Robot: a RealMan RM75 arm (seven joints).
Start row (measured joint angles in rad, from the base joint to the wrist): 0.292 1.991 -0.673 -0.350 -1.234 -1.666 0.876
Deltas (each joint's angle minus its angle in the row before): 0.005 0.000 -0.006 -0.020 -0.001 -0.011 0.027; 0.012 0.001 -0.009 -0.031 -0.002 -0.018 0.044; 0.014 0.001 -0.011 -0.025 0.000 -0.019 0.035; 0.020 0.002 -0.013 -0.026 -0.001 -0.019 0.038; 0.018 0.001 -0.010 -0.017 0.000 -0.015 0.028; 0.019 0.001 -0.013 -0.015 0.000 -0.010 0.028; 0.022 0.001 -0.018 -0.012 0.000 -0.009 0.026; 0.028 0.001 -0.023 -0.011 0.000 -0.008 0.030
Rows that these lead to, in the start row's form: 0.297 1.991 -0.679 -0.370 -1.235 -1.677 0.903; 0.309 1.992 -0.688 -0.401 -1.237 -1.695 0.947; 0.323 1.993 -0.699 -0.426 -1.237 -1.714 0.982; 0.343 1.995 -0.712 -0.452 -1.238 -1.733 1.020; 0.361 1.996 -0.722 -0.469 -1.238 -1.748 1.048; 0.380 1.997 -0.735 -0.484 -1.238 -1.758 1.076; 0.402 1.998 -0.753 -0.496 -1.238 -1.767 1.102; 0.430 1.999 -0.776 -0.507 -1.238 -1.775 1.132
